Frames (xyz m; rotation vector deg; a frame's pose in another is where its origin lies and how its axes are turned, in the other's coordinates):
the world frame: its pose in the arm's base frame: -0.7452 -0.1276 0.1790 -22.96 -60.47 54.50
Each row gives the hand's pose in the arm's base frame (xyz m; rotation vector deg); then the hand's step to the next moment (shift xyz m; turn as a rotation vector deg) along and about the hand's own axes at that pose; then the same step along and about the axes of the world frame.
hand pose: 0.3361 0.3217 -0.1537 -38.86 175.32 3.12
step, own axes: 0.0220 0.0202 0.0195 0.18 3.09 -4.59
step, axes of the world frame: -0.0073 0.0318 0.0144 4.45 -1.11 3.10
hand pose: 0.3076 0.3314 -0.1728 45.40 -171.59 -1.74
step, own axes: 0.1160 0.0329 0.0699 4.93 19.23 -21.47
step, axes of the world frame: -0.0782 0.0846 0.0784 21.76 -1.46 19.48
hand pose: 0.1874 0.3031 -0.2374 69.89 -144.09 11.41
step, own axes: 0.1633 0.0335 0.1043 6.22 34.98 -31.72
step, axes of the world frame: -0.1484 0.0227 0.1270 35.26 2.83 31.89
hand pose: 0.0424 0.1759 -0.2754 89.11 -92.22 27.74
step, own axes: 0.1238 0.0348 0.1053 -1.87 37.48 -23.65
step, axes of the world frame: -0.1092 -0.0907 0.0864 28.20 12.16 32.00
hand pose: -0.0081 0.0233 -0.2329 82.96 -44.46 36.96
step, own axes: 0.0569 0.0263 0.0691 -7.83 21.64 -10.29
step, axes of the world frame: -0.0249 -0.0846 0.0305 10.22 11.19 20.14
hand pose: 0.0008 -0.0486 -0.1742 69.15 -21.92 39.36
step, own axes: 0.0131 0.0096 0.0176 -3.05 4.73 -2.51
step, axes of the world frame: 0.0032 -0.0226 0.0072 1.47 3.47 4.88
